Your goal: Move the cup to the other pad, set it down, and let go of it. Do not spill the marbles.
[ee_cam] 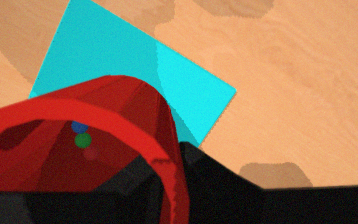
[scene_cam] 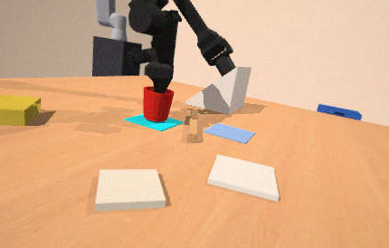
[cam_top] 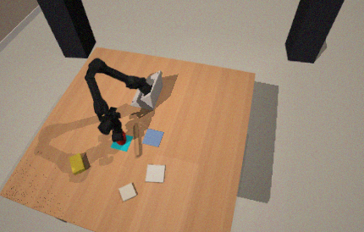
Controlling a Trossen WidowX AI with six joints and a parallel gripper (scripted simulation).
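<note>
My gripper tip is 30 mm short of the red cup and 10 mm to the right of it. Also, from my gripper tip: green marble: 40 mm ahead, 20 mm to the left, 20 mm below; low wooden bar: 100 mm to the left, 40 mm below; light blue pad: 200 mm to the left, 50 mm below, 30 mm behind.
</note>
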